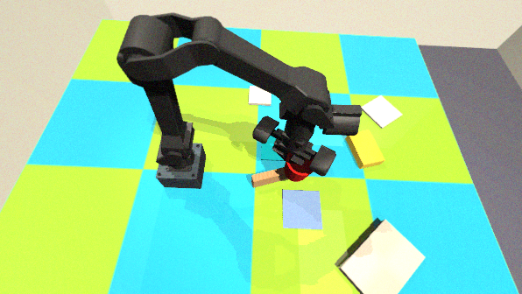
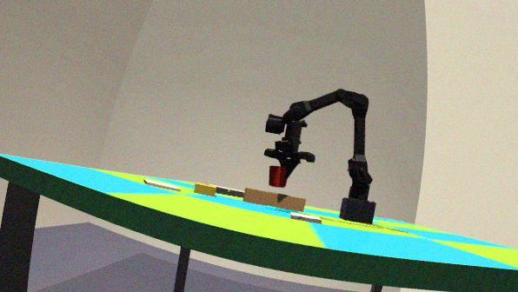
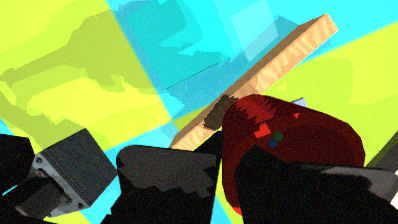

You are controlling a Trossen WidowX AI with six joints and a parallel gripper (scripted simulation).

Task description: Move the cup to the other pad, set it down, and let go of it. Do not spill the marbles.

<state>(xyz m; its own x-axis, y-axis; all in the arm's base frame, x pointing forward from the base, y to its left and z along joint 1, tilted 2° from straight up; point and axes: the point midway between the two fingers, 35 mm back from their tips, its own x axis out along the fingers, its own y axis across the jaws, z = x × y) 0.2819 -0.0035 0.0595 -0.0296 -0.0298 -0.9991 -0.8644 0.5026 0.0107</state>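
Right now my gripper tip is 40 mm short of the green marble, 30 mm to the left of it and 20 mm above it. The rest, counted from my gripper tip: red cup 30 mm ahead, 20 mm to the right; then teal pad 10 mm behind, 100 mm to the left, 120 mm below; then wooden bar 20 mm ahead, 90 mm below.
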